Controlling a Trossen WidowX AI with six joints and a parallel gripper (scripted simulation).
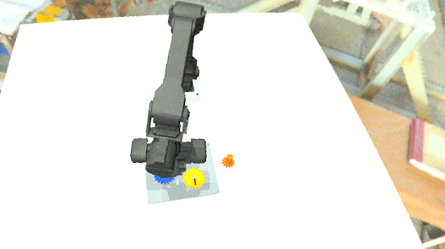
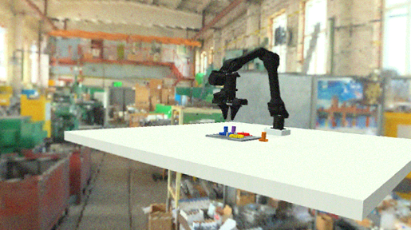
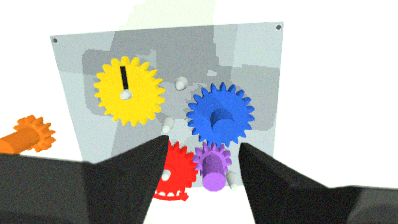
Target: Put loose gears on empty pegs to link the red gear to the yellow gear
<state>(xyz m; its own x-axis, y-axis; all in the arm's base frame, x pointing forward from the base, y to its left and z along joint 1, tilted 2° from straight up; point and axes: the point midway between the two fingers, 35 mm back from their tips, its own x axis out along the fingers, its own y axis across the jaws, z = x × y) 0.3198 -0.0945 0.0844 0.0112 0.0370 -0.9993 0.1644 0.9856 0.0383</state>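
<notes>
The blue gear lies 1 cm behind my gripper tip, 2 cm to the right of it and 6 cm below it. Round my gripper tip: red gear (6 cm behind, 4 cm to the left, 6 cm below); then purple gear (5 cm behind, 1 cm to the right, 6 cm below); then yellow gear (2 cm ahead, 7 cm to the left, 6 cm below).
</notes>
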